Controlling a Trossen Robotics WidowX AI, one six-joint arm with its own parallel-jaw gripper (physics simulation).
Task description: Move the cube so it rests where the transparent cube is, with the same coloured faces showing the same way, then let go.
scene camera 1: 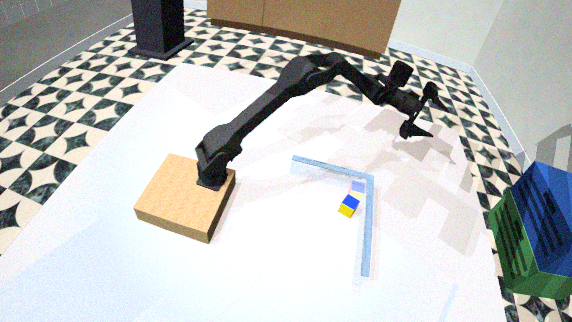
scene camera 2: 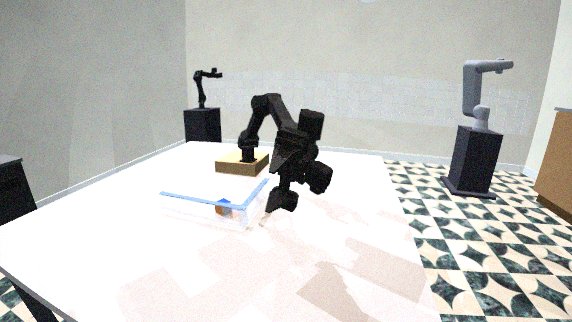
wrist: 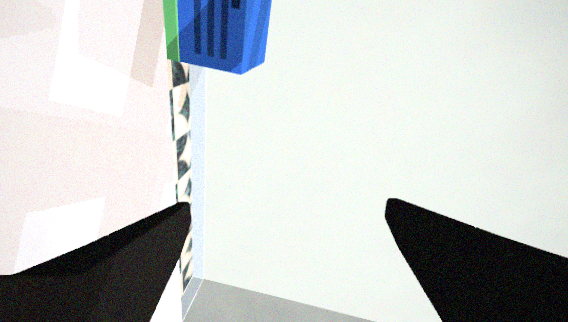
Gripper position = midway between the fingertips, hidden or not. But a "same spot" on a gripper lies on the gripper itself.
Labels:
gripper: scene camera 1; scene camera 2; wrist 289, 208
same spot on gripper: (scene camera 1: 415, 130) = (scene camera 2: 271, 192)

